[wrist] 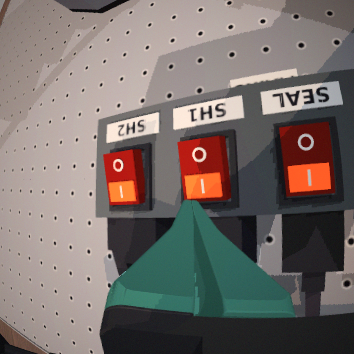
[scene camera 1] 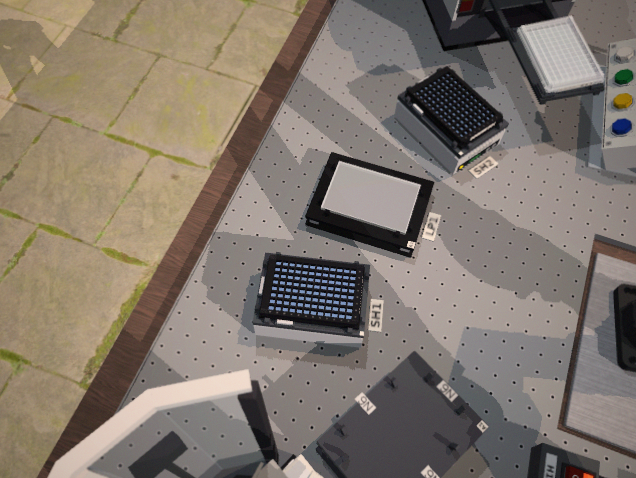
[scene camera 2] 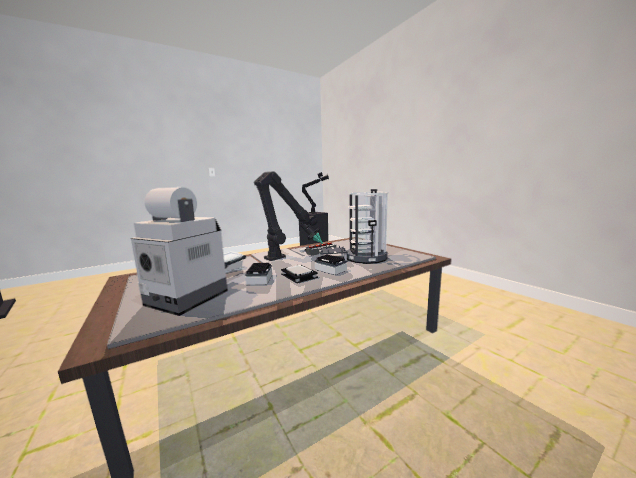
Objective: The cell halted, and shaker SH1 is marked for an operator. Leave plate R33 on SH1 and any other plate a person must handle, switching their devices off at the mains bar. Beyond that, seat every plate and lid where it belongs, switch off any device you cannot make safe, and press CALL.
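Pixels of known places: gripper, fingertip midpoint: (wrist: pixel 188 209) (scene camera 2: pixel 322 243); arm's base, origin of the base link: (scene camera 2: pixel 274 257).
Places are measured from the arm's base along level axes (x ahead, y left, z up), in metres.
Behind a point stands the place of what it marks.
My gripper (wrist: pixel 188 209) @[x 0.110, y 0.327, z 0.054 m] is shut and empty. In the wrist view its green tips are at the lower edge of the SH1 rocker (wrist: pixel 204 167) @[x 0.128, y 0.316, z 0.054 m] on the mains bar (wrist: pixel 162 167) @[x 0.136, y 0.345, z 0.044 m]; contact cannot be told. The SH2 rocker (wrist: pixel 123 177) @[x 0.133, y 0.365, z 0.054 m] and SEAL rocker (wrist: pixel 307 160) @[x 0.121, y 0.268, z 0.054 m] flank it; all three show orange at the I end. A black plate with blue wells (scene camera 1: pixel 313 290) @[x 0.455, y 0.056, z 0.073 m] sits on shaker SH1 (scene camera 1: pixel 308 335) @[x 0.452, y 0.103, z 0.033 m]. Another black plate (scene camera 1: pixel 455 105) @[x 0.299, y -0.283, z 0.071 m] sits on shaker SH2 (scene camera 1: pixel 424 129) @[x 0.338, y -0.253, z 0.041 m]. A flat pale grey piece (scene camera 1: pixel 372 195) @[x 0.400, y -0.120, z 0.040 m] lies on LP1 (scene camera 1: pixel 359 239) @[x 0.408, y -0.061, z 0.009 m]. Plate names are unreadable.
A dark N6 nest (scene camera 1: pixel 401 426) @[x 0.323, y 0.201, z 0.064 m] lies below SH1. A clear plate (scene camera 1: pixel 560 53) @[x 0.160, y -0.371, z 0.117 m] lies on a black carrier near the button box (scene camera 1: pixel 613 138) @[x 0.061, y -0.274, z 0.061 m]. A tall white machine (scene camera 2: pixel 179 256) @[x 0.400, y -0.653, z 0.218 m] and a round plate tower (scene camera 2: pixel 367 256) @[x 0.525, y 0.285, z 0.045 m] stand on the table (scene camera 2: pixel 257 318) @[x 0.593, y -0.470, z -0.021 m].
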